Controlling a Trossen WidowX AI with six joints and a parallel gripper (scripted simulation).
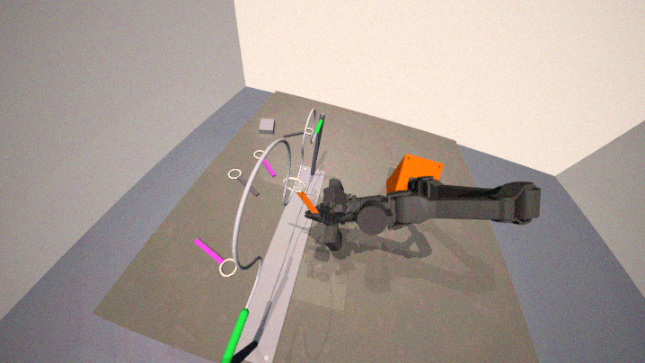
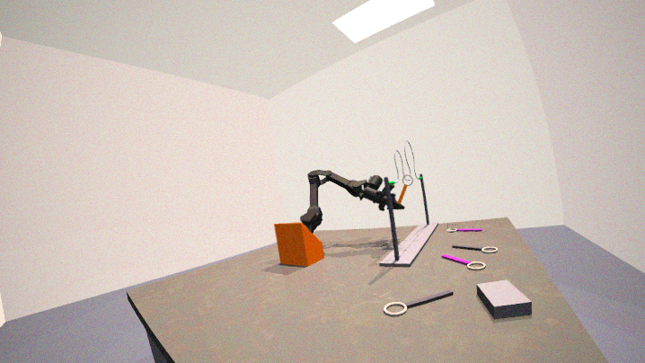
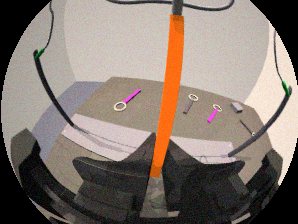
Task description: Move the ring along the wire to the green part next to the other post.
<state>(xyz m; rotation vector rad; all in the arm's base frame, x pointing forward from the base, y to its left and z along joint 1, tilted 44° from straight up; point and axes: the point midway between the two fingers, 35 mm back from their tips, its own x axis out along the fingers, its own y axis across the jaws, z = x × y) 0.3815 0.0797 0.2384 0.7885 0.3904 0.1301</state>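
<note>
My gripper tip is 90 mm below the ring with orange handle and 10 mm short of it. Round my gripper tip: grey block 560 mm to the right, 270 mm ahead, 150 mm below.
</note>
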